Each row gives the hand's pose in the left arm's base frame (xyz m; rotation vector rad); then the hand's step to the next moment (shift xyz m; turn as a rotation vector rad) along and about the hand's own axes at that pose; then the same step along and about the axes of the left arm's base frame.
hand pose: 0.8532 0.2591 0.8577 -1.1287 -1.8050 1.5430
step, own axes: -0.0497 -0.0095 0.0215 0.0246 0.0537 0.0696
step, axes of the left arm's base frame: 0.0063 -0.0535 0.0110 -0.0550 -0.0166 -0.0709
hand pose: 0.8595 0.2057 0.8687 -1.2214 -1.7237 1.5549
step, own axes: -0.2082 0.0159 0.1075 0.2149 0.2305 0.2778
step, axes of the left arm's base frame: 0.0105 -0.2346 0.0015 -0.2693 0.0337 -0.3207
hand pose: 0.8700 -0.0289 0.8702 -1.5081 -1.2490 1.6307
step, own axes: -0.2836 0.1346 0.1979 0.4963 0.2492 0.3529
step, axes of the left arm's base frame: -0.1146 -0.3524 -0.0189 -0.3916 0.2581 -0.4615
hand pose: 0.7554 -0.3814 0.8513 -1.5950 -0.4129 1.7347
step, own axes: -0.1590 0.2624 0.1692 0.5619 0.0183 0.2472
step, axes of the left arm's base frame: -0.2448 -0.2487 -0.0314 -0.2203 0.4357 -0.3726
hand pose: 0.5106 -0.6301 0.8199 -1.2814 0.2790 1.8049
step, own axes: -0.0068 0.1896 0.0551 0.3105 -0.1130 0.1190
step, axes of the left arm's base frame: -0.1784 -0.0811 -0.0249 -0.0173 0.3023 -0.1779
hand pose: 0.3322 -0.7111 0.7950 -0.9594 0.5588 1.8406
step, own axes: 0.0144 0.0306 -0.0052 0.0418 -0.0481 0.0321
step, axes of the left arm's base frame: -0.0289 -0.0095 -0.0156 0.0211 0.0668 -0.0135
